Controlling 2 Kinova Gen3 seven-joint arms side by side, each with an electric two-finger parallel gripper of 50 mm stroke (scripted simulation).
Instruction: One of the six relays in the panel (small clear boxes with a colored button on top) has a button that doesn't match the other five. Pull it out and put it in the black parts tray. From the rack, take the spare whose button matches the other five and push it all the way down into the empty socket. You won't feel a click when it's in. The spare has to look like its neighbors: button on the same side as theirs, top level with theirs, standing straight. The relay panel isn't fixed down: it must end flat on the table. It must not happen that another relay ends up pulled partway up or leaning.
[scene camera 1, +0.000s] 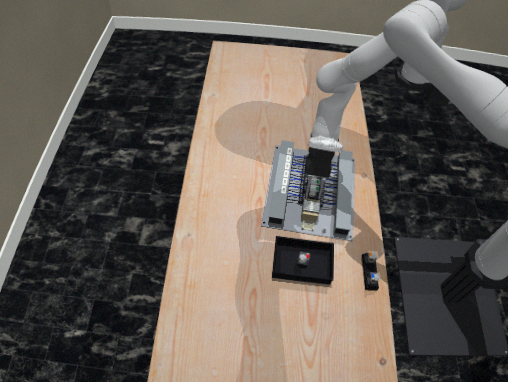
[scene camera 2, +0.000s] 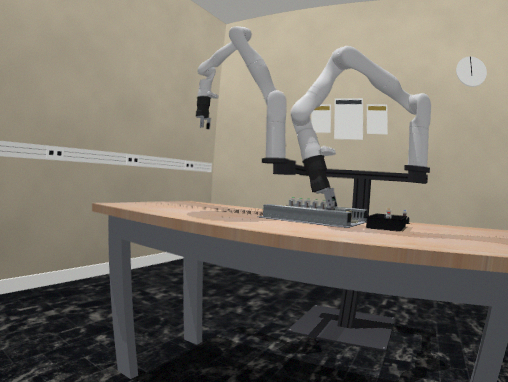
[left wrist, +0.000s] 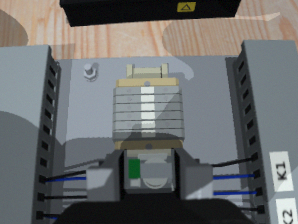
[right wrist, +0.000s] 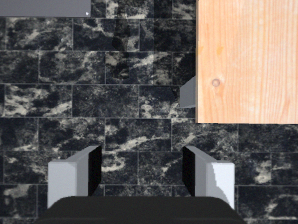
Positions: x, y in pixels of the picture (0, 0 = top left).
Scene:
left gripper: scene camera 1; scene camera 2; left wrist 149, 165; not seen in the right wrist view (out of frame)
relay panel: scene camera 1; scene camera 2 340, 218; left wrist; not seen in the right wrist view (out of frame)
same spot on left gripper: (scene camera 2: 328, 196) = (scene camera 1: 307, 185)
same spot on relay panel: (left wrist: 232, 104) = (scene camera 1: 284, 215)

